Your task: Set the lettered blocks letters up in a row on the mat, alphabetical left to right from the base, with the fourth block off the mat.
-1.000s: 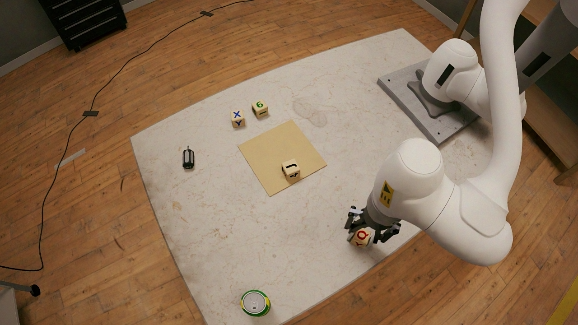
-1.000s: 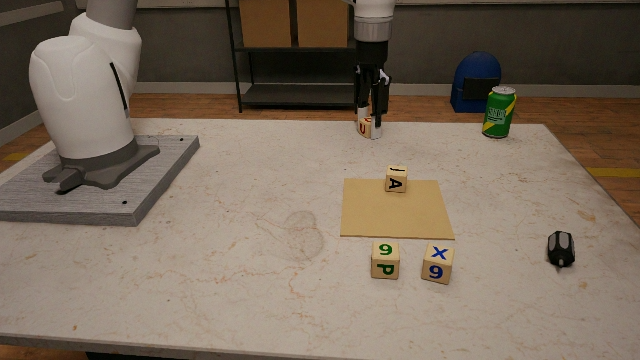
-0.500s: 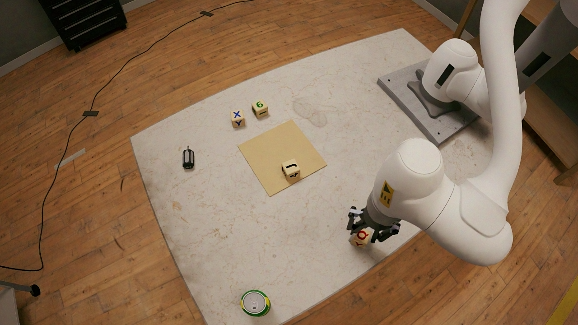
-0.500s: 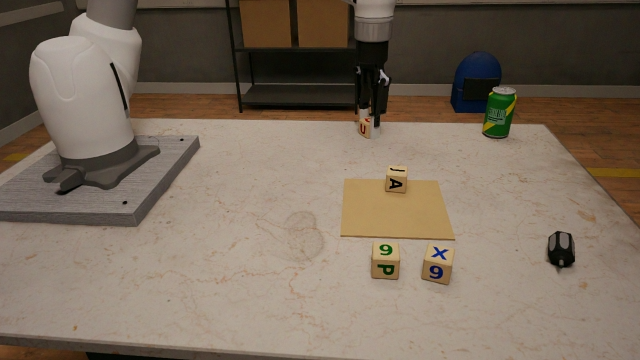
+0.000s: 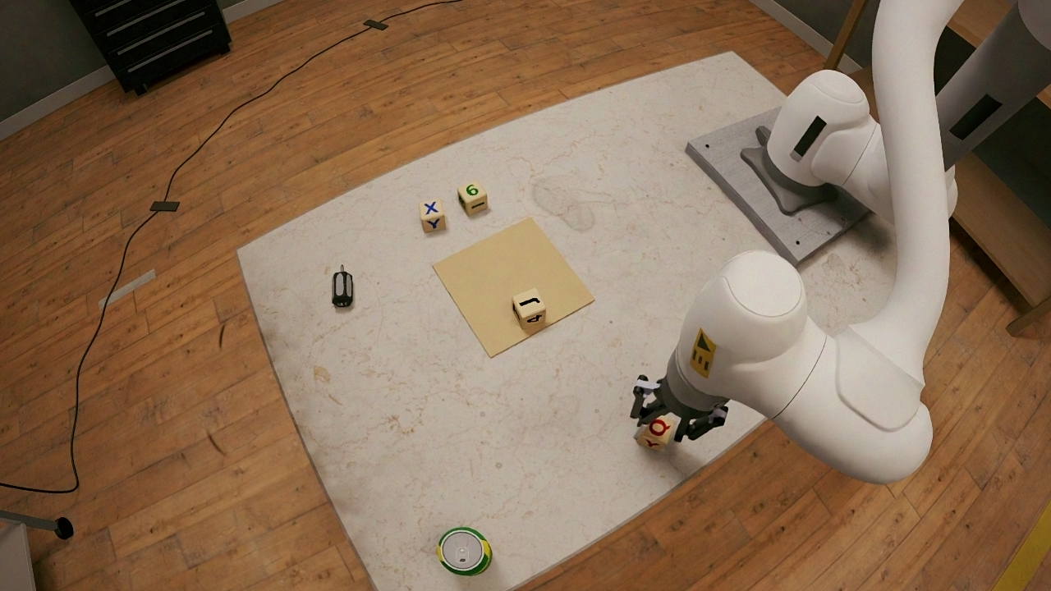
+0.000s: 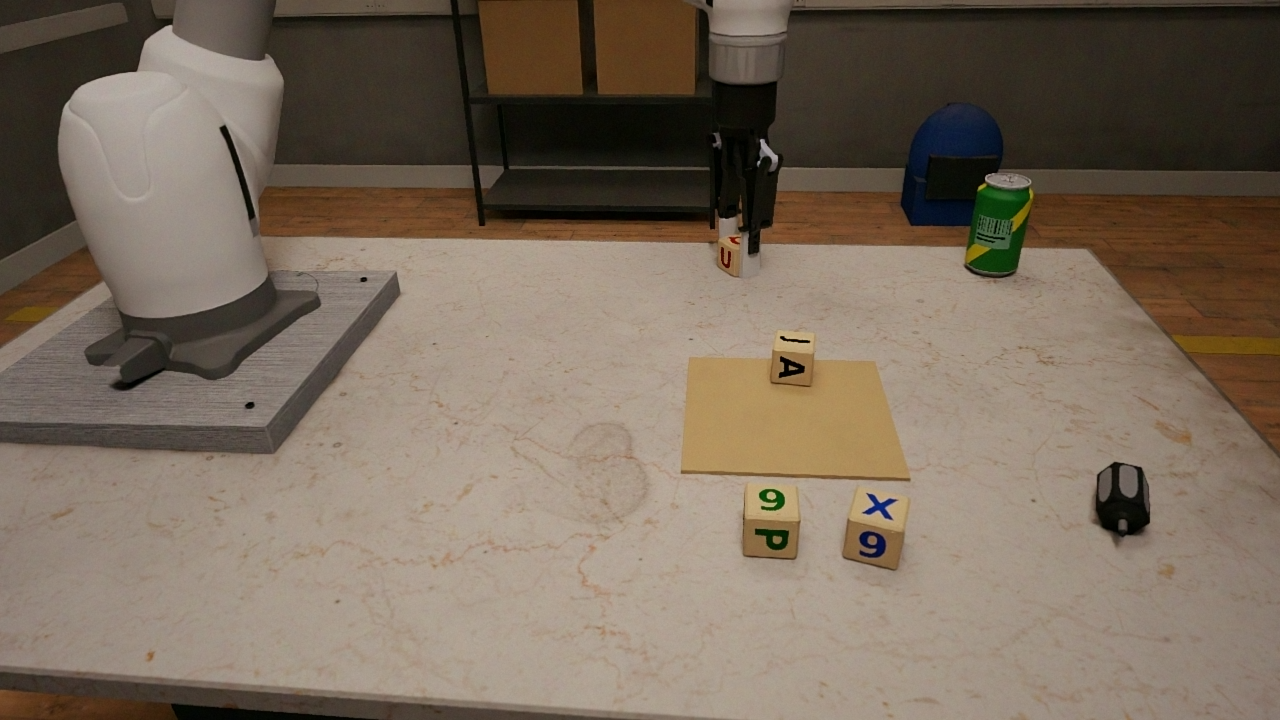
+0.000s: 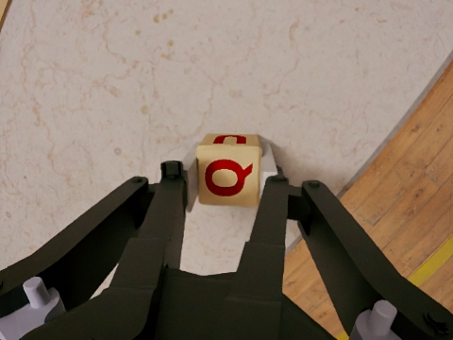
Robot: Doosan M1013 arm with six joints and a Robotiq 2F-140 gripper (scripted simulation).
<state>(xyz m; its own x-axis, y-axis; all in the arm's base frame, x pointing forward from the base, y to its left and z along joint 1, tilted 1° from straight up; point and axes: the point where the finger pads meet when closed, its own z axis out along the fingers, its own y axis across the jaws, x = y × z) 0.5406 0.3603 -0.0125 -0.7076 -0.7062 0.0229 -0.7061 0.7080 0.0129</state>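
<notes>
My hand is 33 cm to the left of the tan mat, 11 cm short of it and 3 cm above it. Round my hand: black tool (42 cm to the right, 38 cm ahead, 2 cm below); green can (32 cm ahead, 7 cm to the left, 3 cm above).
</notes>
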